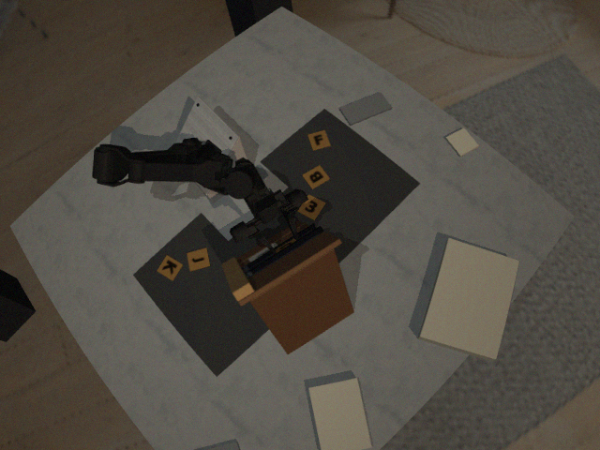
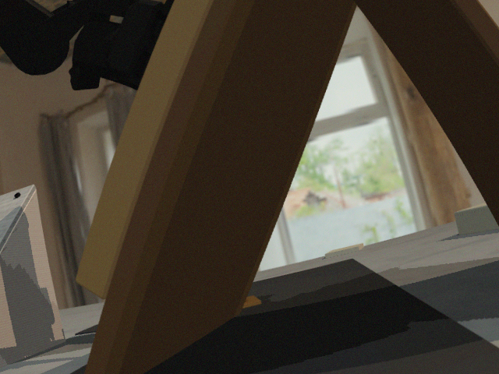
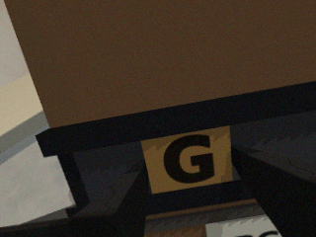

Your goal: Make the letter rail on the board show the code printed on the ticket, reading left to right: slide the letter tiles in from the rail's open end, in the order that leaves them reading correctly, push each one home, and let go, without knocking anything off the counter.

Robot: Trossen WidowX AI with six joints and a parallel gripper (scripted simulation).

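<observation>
The white ticket lies 6 cm behind my gripper tip, 4 cm to the right of it and 8 cm below it. Round my gripper tip: cream block: 40 cm ahead, 25 cm to the left, 16 cm below; then dark mat: 16 cm behind, 5 cm to the left, 18 cm below; then cream pad: 9 cm ahead, 63 cm to the left, 17 cm below.
</observation>
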